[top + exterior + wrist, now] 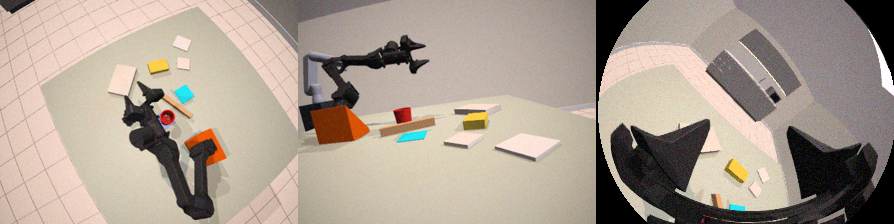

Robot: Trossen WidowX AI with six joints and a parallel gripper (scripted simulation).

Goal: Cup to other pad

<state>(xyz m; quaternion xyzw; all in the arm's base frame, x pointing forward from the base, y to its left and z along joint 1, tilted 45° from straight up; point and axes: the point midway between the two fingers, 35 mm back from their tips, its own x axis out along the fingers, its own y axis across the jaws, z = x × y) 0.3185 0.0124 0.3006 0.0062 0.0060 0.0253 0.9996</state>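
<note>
Right now my gripper tip is 120 mm past the red cup, 120 mm to the left of it and 260 mm above it. From my gripper tip the other things lie so: cyan pad: 40 mm behind, 280 mm to the right, 310 mm below; brown bar: 80 mm behind, 200 mm to the right, 290 mm below; yellow block: 170 mm ahead, 230 mm to the right, 280 mm below.
</note>
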